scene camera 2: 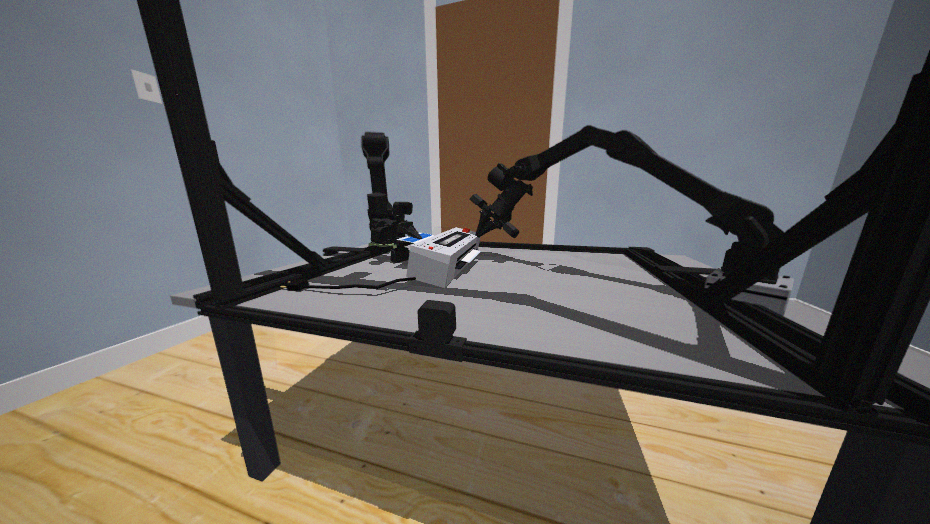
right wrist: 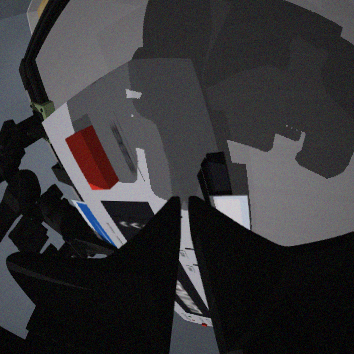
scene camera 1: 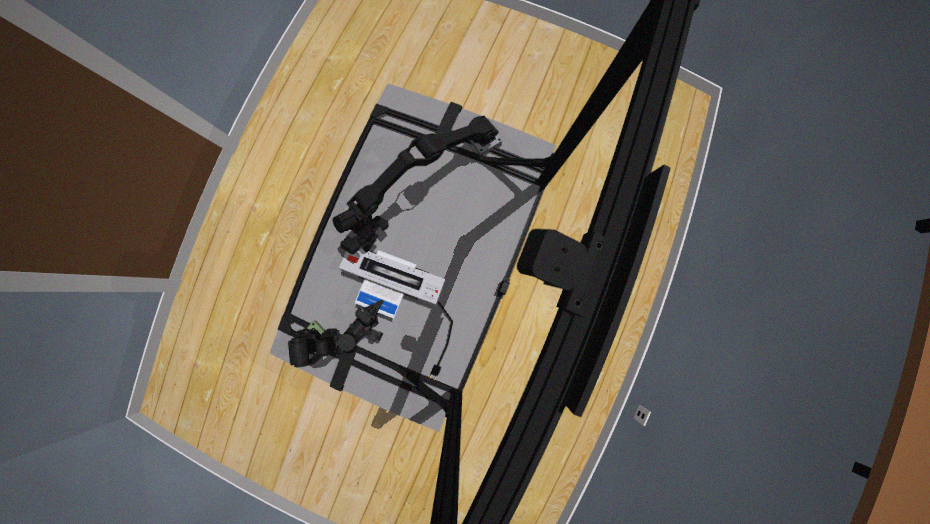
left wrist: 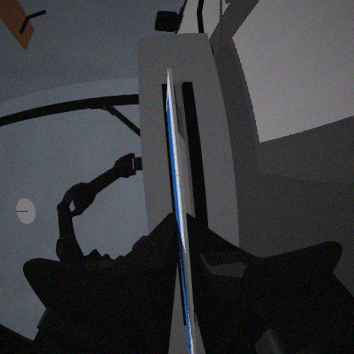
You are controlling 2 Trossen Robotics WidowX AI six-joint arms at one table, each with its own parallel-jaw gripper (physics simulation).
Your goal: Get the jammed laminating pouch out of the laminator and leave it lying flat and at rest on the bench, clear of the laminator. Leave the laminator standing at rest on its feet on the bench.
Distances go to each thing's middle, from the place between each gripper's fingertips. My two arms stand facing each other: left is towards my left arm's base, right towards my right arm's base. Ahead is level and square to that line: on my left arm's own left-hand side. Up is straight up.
I see my left gripper 40 mm short of the laminating pouch [scene camera 1: 370,292], 50 mm to the left of it and 20 mm above it. Round my left hand: red release button [right wrist: 84,144] (180 mm ahead, 40 mm to the right, 10 mm above).
I see my right gripper 20 mm short of the red release button, 50 mm to the right of it and 10 mm below it. Also, from my right hand: laminating pouch: 130 mm behind, 40 mm to the left, 20 mm below.
